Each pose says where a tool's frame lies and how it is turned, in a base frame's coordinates. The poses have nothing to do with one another.
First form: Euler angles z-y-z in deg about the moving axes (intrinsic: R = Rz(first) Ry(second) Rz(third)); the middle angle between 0 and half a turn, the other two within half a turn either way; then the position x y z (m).
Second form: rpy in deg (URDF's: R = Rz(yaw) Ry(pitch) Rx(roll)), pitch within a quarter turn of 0, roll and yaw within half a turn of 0; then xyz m. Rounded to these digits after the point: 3 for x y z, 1 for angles.
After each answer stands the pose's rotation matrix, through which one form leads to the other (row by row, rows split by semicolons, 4 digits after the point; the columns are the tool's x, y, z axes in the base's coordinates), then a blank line. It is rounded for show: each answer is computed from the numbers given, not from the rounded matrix.
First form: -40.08 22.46 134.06 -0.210 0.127 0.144
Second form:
16.5 -15.4 91.7 -0.210 0.127 0.144
-0.0290 -0.9559 0.2923; 0.9636 -0.1045 -0.2460; 0.2657 0.2745 0.9241

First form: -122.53 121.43 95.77 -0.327 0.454 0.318
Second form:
121.6 -4.9 -35.5 -0.327 0.454 0.318
0.8106 -0.3638 -0.4588; -0.5792 -0.3834 -0.7194; 0.0858 0.8490 -0.5215

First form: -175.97 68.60 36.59 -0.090 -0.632 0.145
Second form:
56.7 48.4 -112.1 -0.090 -0.632 0.145
-0.2504 0.2734 -0.9288; -0.6152 -0.7857 -0.0654; -0.7476 0.5550 0.3649

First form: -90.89 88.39 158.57 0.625 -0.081 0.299
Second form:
85.6 -68.5 3.2 0.625 -0.081 0.299
0.3657 -0.9306 -0.0155; 0.0205 0.0247 -0.9995; 0.9305 0.3652 0.0281

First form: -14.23 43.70 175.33 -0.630 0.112 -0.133
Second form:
4.4 -43.5 159.3 -0.630 0.112 -0.133
-0.6784 -0.3021 0.6697; 0.2560 -0.9516 -0.1698; 0.6886 0.0562 0.7230

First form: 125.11 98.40 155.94 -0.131 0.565 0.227
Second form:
109.9 -64.6 -163.0 -0.131 0.565 0.227
-0.4102 0.7127 -0.5690; -0.1254 0.5739 0.8093; 0.9033 0.4033 -0.1461

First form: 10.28 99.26 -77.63 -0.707 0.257 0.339
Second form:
-99.5 12.2 -81.7 -0.707 0.257 0.339
0.1404 -0.1929 0.9711; -0.9673 0.1827 0.1761; -0.2114 -0.9641 -0.1609

